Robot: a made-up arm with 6 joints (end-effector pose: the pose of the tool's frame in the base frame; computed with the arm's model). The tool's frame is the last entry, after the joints.
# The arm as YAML. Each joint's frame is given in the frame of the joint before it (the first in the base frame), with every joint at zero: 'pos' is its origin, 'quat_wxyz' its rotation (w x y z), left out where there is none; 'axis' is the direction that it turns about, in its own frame. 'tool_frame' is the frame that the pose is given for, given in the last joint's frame.
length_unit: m
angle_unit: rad
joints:
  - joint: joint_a
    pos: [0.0, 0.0, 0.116]
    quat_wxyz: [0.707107, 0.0, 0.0, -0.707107]
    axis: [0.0, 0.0, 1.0]
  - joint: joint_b
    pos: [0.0, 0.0, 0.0]
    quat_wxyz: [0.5, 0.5, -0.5, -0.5]
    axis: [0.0, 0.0, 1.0]
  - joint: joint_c
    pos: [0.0, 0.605, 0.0]
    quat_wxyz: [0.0, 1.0, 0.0, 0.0]
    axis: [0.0, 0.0, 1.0]
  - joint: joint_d
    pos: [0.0, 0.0, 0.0]
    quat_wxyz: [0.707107, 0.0, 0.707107, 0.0]
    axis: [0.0, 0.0, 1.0]
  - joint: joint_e
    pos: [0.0, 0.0, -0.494]
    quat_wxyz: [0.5, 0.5, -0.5, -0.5]
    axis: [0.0, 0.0, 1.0]
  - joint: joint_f
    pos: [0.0, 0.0, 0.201]
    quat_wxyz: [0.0, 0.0, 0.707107, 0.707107]
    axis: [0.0, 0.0, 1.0]
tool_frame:
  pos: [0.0, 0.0, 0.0]
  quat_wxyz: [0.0, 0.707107, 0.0, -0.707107]
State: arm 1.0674 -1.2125 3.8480 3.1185 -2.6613 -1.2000
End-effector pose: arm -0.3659 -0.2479 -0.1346 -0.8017 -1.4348 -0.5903
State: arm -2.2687 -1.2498 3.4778 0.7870 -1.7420 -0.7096
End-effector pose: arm 0.1639 0.4162 -0.1849 -1.6234 -1.8831 0.5552
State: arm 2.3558 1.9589 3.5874 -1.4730 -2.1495 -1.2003
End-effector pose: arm -0.5030 0.5311 0.3918 1.1426 -1.2058 -2.3901
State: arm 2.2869 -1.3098 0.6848 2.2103 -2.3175 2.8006
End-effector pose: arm 0.5231 -0.7838 0.6561 -2.2098 -0.0320 1.3070
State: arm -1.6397 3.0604 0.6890 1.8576 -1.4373 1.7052
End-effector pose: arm 0.0685 0.1670 -0.9693 -0.4524 0.9401 2.9007
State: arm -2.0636 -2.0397 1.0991 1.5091 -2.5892 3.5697
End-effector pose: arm 0.4784 0.9171 -0.3566 -0.6714 2.4042 -1.4687
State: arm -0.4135 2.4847 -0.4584 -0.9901 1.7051 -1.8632
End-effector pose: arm -0.1798 -0.0415 -0.2958 0.8973 -0.1242 -1.7648
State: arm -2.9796 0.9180 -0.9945 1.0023 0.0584 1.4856
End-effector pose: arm -0.4859 0.0302 -0.0387 0.4325 1.2292 -0.3135
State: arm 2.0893 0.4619 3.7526 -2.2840 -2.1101 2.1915
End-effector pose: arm 0.0055 -0.2749 0.7345 -0.1271 2.2103 1.3787
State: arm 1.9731 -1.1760 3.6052 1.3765 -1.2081 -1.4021
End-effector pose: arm 0.1640 -0.2864 -0.1306 -1.6810 0.0902 0.4887
